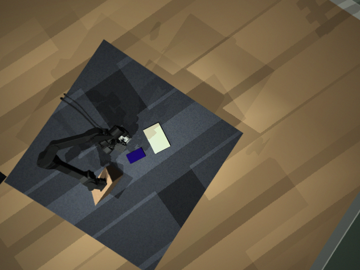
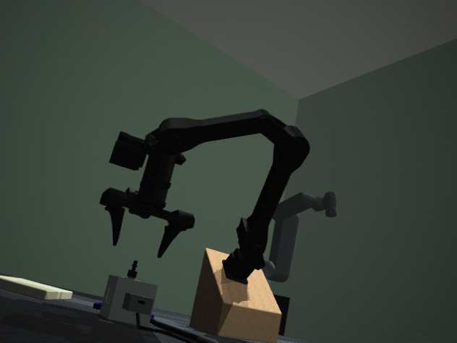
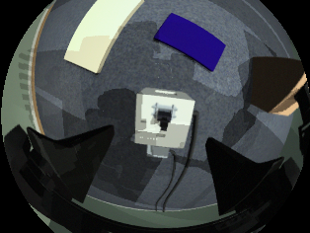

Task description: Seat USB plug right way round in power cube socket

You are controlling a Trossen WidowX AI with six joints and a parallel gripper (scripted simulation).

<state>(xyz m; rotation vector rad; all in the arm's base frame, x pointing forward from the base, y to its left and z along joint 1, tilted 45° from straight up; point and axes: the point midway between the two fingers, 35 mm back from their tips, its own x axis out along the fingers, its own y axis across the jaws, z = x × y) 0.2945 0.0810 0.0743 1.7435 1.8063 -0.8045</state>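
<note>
Now: gripper tip 4 cm above the USB plug. Round my gripper tip: cream slab 18 cm to the right, 16 cm ahead, 12 cm below; then dark blue flat piece 14 cm to the right, 13 cm below, 5 cm behind.
</note>
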